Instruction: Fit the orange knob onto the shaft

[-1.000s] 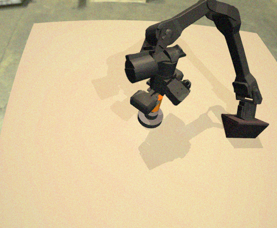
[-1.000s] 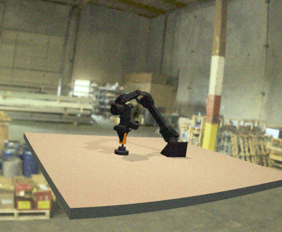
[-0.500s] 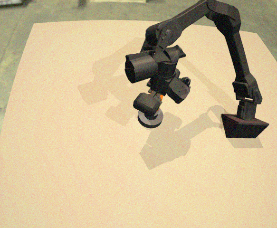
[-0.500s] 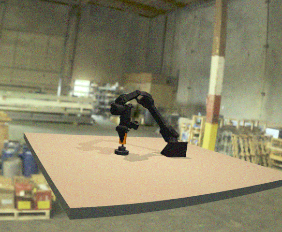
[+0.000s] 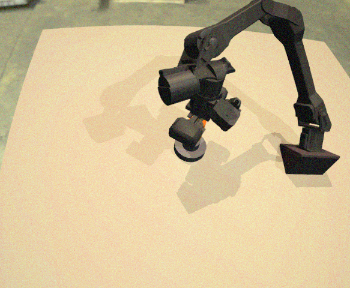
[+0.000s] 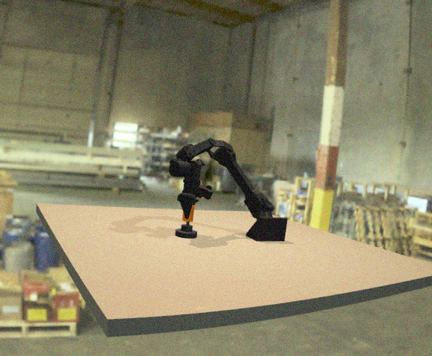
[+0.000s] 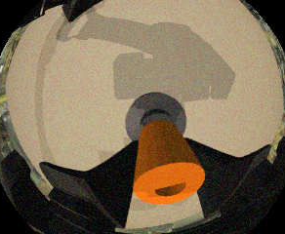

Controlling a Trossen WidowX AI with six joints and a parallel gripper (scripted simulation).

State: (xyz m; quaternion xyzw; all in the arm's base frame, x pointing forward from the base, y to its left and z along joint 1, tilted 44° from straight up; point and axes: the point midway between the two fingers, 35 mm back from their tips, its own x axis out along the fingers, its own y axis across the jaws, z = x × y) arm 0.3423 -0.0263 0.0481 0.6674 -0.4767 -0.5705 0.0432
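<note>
Right now the orange knob is 20 mm above my gripper tip. Round my gripper tip: pedestal 40 mm below.
</note>
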